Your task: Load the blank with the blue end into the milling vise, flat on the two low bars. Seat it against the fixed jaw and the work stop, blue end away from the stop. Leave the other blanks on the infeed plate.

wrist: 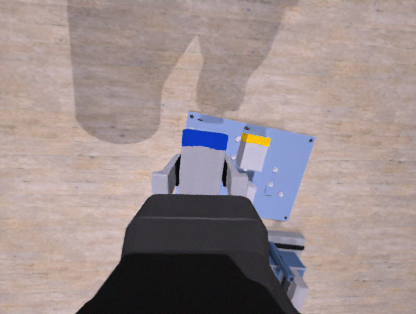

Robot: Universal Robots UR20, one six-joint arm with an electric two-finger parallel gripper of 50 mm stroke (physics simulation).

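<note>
The blank with the blue end (203, 162) is between the fingers of my gripper (201, 163), which is shut on its sides. Its blue end points to the top of the view, and its lower part is hidden by the gripper body. The blank is held above the infeed plate (298, 167) and covers the plate's left part. The blank with the yellow end (253, 154) stands on the plate, right of the gripper. The milling vise (287, 237) shows partly at the lower right; the gripper body hides the rest, and its bars and work stop cannot be made out.
A pale grey piece (252, 191) shows beside the right finger, mostly hidden. Small light studs (275, 170) stand up from the plate. The wooden table (360, 90) surrounds the plate, and a broad shadow lies across it at the upper left.
</note>
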